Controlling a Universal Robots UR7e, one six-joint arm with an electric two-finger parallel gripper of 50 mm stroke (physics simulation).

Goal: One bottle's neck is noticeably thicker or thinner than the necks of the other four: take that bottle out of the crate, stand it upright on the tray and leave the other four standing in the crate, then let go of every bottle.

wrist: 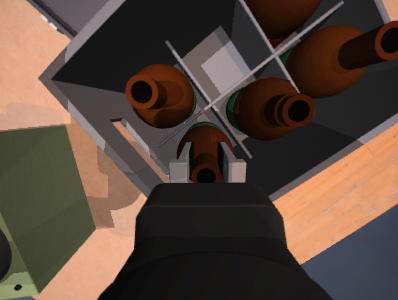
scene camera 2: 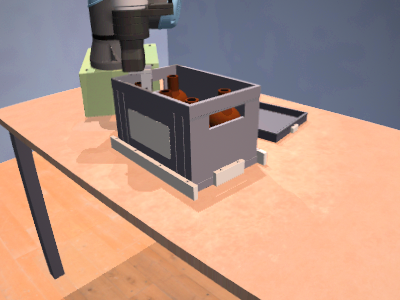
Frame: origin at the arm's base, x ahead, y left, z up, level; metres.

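Seen in the pictures: gripper, fingertip midpoint: (wrist: 205, 152); arm's base, link origin: (scene camera 2: 114, 61).
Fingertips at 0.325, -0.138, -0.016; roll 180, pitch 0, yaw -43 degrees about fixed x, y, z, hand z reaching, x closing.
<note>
Pixels of each thing's top centre, then the offset from my fingertips to it, as dx, dy, dz. "pt": a spot on its surface instead.
- brown bottle, top centre: (wrist: 206, 177) -0.010, -0.010, +0.031
- grey crate, top centre: (wrist: 271, 59) (scene camera 2: 181, 80) +0.084, +0.026, +0.043
- top edge, surface spot: (wrist: 285, 15) pt +0.146, +0.043, -0.018
- low dark tray, top centre: (scene camera 2: 253, 112) +0.076, +0.308, -0.106
- long pale rail, top centre: (scene camera 2: 147, 157) +0.073, -0.072, -0.102
My gripper (scene camera 2: 146, 82) (wrist: 205, 152) is shut on the neck of a brown bottle (wrist: 202, 139) in the corner compartment of the grey crate (scene camera 2: 225, 150) (wrist: 90, 116). This bottle's rim is between the fingertips in the wrist view; whether its base touches the crate floor is hidden. Four other brown bottles are in the crate: one at the left (wrist: 167, 107), one right of the fingers (wrist: 255, 107), one farther right (wrist: 325, 62) and one at the top edge (wrist: 285, 15). The low dark tray (scene camera 2: 267, 135) (wrist: 75, 12) lies beside the crate.
Thin dividers (wrist: 232, 90) separate the compartments. Pale stop blocks (scene camera 2: 229, 172) and a long pale rail (scene camera 2: 152, 167) stand against the crate's foot. A green block (scene camera 2: 97, 95) (wrist: 45, 170) stands behind the crate under the arm. The table's edge runs along the front left.
</note>
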